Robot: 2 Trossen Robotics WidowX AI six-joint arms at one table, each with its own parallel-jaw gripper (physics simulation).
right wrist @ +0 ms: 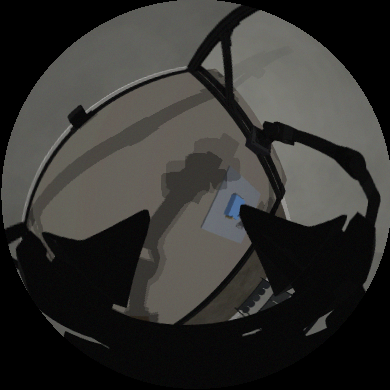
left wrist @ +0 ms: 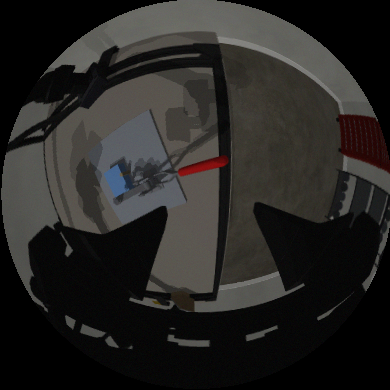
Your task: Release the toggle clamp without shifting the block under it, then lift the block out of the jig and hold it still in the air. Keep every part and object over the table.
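Places are measured from the left arm's base along level axes (x ahead, y left, z up), in centimetres.
Pixels of known places: left gripper, fingertip midpoint: (left wrist: 210, 208); right gripper, fingertip midpoint: (right wrist: 194, 212); left arm's base, link origin: (right wrist: 261, 138) (left wrist: 84, 82); right arm's base, link origin: (left wrist: 181, 305).
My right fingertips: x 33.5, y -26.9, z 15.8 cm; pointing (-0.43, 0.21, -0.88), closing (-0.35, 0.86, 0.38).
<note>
For each thing: its middle in the pictures, then the offset to it from my right fingertips. "spot": a spot on its surface instead. Level surfaces: height alone.
- blue block, body centre: (left wrist: 119, 181) (right wrist: 234, 206) dx -3.8, dy +22.3, dz -18.5 cm
- grey-blue base plate, body centre: (left wrist: 132, 172) (right wrist: 233, 207) dx -4.0, dy +24.8, dz -21.6 cm
- clamp's red handle, surface spot: (left wrist: 202, 166) spot: dx +2.1, dy +39.8, dz -10.2 cm
- grey metal clamp, surface spot: (left wrist: 149, 181) spot: dx +0.3, dy +28.4, dz -19.6 cm
- table, surface height: dz -20.4 cm
The blue block (left wrist: 117, 180) (right wrist: 234, 206) sits in the jig on a grey-blue base plate (left wrist: 167, 186) (right wrist: 216, 226). The clamp's red handle (left wrist: 202, 166) reaches outward past the plate's edge in the left wrist view, pointing away from the block. The grey metal clamp (left wrist: 149, 181) is small and dark beside the block; whether its arm touches the block I cannot tell. My left gripper (left wrist: 210, 208) is open and empty, above and to one side of the handle. My right gripper (right wrist: 194, 212) is open and empty, high over the table; its right finger hides part of the clamp.
Black frame rails (left wrist: 223, 120) (right wrist: 272, 172) run along the table (left wrist: 195, 250) (right wrist: 110, 180). A jointed black arm (right wrist: 325, 145) shows at the right in the right wrist view. A red slatted object (left wrist: 365, 140) and a dark rack (left wrist: 336, 197) stand beyond the table.
</note>
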